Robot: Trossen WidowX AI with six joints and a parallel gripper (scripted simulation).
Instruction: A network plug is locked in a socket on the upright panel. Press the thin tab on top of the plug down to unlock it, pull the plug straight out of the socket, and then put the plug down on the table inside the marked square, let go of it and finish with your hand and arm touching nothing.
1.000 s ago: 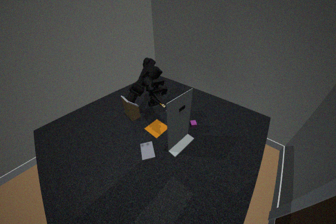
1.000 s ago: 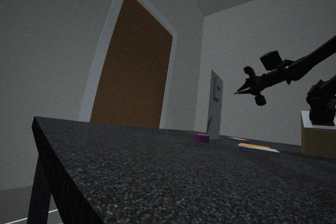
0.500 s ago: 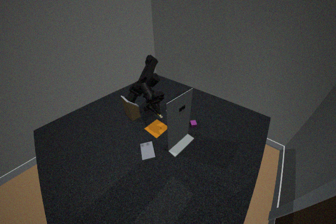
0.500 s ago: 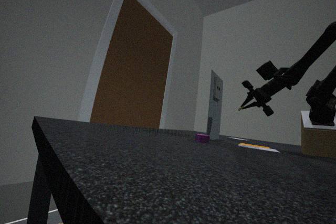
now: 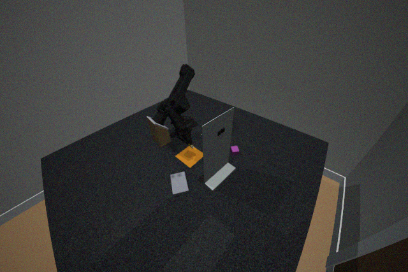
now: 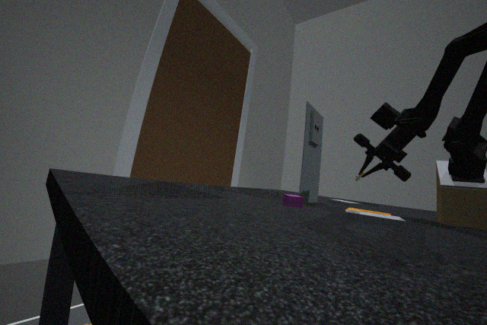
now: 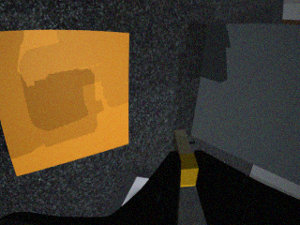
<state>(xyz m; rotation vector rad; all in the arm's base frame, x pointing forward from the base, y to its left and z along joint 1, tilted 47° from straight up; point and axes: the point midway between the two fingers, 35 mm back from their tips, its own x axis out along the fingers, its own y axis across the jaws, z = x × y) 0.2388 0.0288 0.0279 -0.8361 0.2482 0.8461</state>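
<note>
Now: the orange marked square 30 mm behind my gripper tip, 10 mm to the left of it and 110 mm below it. The rest, counted from my gripper tip: grey upright panel: 160 mm ahead, 30 mm to the left, 50 mm above; then network plug: right at my gripper tip.
</note>
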